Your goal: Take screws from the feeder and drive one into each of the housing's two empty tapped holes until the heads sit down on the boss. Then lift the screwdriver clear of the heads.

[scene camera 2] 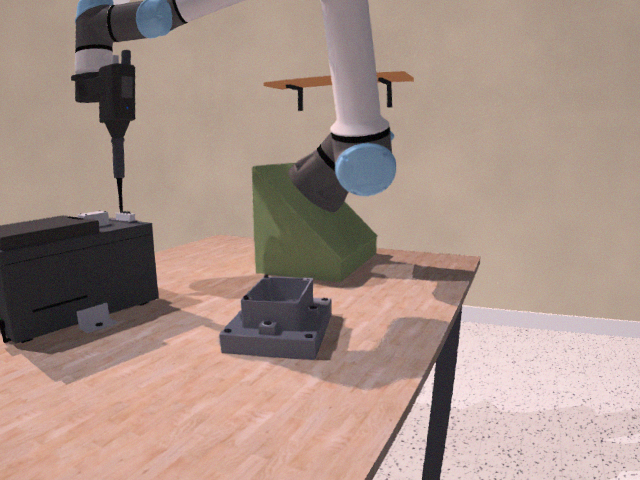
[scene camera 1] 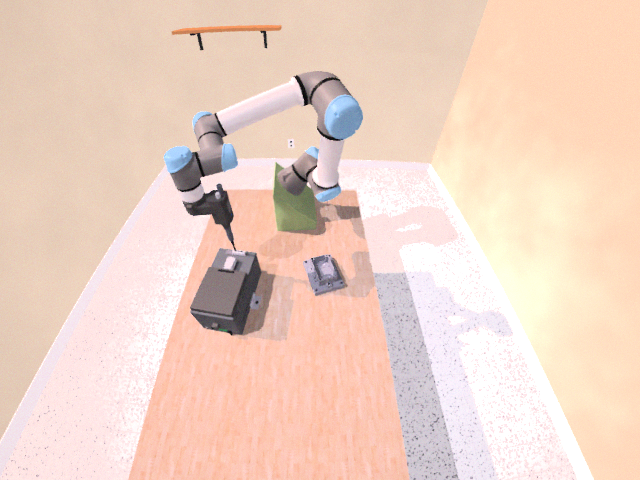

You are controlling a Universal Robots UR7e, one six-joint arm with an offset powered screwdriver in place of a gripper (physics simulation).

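The dark box-shaped screw feeder (scene camera 1: 219,291) (scene camera 2: 77,279) stands at the left of the table. A small white block (scene camera 1: 238,253) (scene camera 2: 125,217) sits on its lower top at the far end. My screwdriver (scene camera 1: 233,245) (scene camera 2: 120,206) points down with its bit tip at the top of this block. Whether a screw is on the bit is too small to tell. The grey housing (scene camera 1: 330,286) (scene camera 2: 273,348) lies flat on the table, right of the feeder and apart from it. In the scene camera 2 view, a small front boss (scene camera 2: 267,328) on it shows a dark hole.
A green pedestal (scene camera 1: 294,217) (scene camera 2: 299,253) carries the arm's base behind the housing. A small grey bracket (scene camera 1: 256,301) (scene camera 2: 94,316) is at the feeder's right side. A larger white part (scene camera 1: 227,263) (scene camera 2: 95,218) sits on the feeder beside the block. An orange shelf (scene camera 1: 227,29) (scene camera 2: 310,81) hangs on the wall.
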